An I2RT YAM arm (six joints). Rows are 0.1 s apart.
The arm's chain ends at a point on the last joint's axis. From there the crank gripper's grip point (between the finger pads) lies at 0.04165 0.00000 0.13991 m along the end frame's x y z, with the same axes.
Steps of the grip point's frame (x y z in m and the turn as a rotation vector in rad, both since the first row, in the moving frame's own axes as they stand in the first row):
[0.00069, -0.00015, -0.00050, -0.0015, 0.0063, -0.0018]
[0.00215, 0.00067, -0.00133, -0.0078, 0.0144, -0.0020]
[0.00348, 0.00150, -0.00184, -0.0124, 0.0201, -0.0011]
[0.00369, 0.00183, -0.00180, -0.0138, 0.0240, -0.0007]
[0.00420, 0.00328, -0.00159, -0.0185, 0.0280, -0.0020]
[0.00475, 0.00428, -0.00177, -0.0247, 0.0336, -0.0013]
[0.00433, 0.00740, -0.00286, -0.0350, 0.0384, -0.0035]
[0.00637, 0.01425, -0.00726, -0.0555, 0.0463, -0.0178]
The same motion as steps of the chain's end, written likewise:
[-0.00019, -0.00028, -0.00023, -0.0015, 0.0063, -0.0018]
[0.00014, -0.00033, -0.00071, -0.0078, 0.0144, -0.0020]
[0.00068, -0.00018, -0.00096, -0.0124, 0.0201, -0.0011]
[0.00034, -0.00006, -0.00075, -0.0138, 0.0240, -0.0007]
[0.00030, 0.00079, -0.00035, -0.0185, 0.0280, -0.0020]
[0.00007, 0.00090, -0.00025, -0.0247, 0.0336, -0.0013]
[-0.00102, 0.00269, -0.00108, -0.0350, 0.0384, -0.0035]
[-0.00012, 0.00734, -0.00499, -0.0555, 0.0463, -0.0178]

